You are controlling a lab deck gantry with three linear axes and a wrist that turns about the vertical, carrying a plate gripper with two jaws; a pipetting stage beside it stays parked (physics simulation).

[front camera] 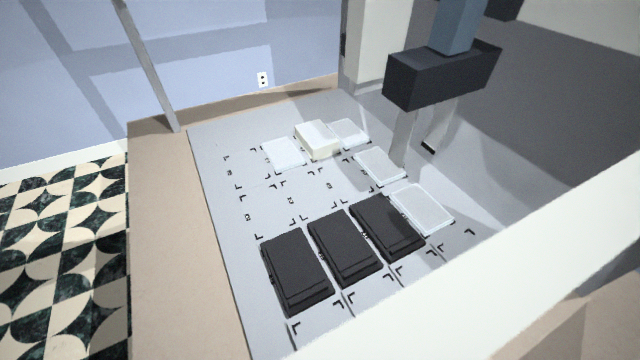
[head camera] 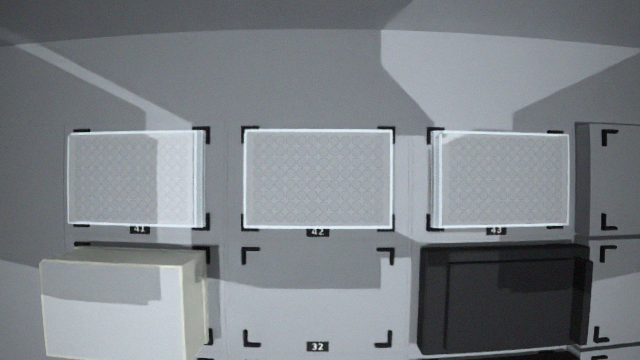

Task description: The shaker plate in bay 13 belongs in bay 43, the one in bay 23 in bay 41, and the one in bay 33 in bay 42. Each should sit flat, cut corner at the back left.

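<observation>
A clear plate lies flat in bay 41, a second one in bay 42, and a third one in bay 43. All three sit within their corner marks; their cut corners are too faint to tell. My gripper is open and empty, its two jaws apart and raised near the bay 42 plate in the front view; it does not show in the head view. The black blocks in bay 13, bay 23 and bay 33 carry no plate.
A tall cream box stands in bay 31, in front of bay 41. Another clear plate lies in bay 21. A pale upright block hangs at the back, and a pale bar crosses the foreground.
</observation>
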